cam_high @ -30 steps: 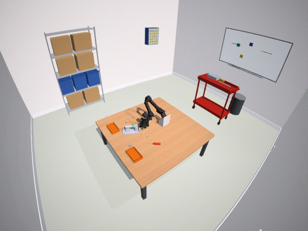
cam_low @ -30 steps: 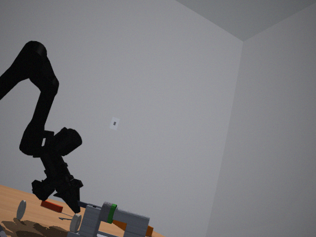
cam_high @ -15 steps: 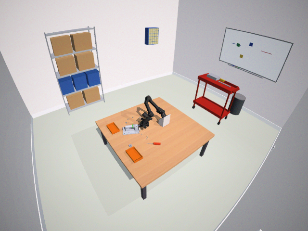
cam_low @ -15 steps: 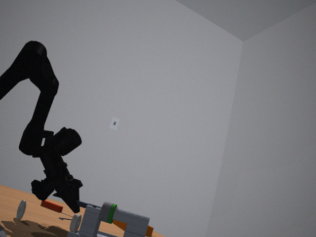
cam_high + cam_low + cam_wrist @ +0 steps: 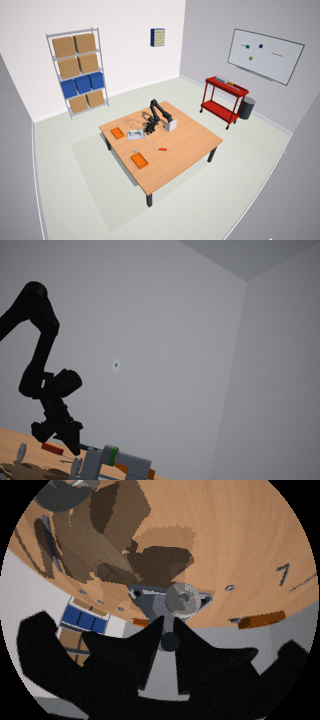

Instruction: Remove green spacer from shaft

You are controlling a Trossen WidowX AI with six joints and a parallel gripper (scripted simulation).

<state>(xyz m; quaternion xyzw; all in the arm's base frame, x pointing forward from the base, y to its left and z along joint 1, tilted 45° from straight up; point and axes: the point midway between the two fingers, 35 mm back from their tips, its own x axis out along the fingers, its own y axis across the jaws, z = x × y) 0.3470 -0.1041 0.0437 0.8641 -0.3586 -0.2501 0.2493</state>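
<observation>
My gripper tip is now 3 cm short of the dark shaft, 2 cm to the left of it and 2 cm below it. Round my gripper tip: green spacer 8 cm ahead, 5 cm to the right, 2 cm above.
</observation>
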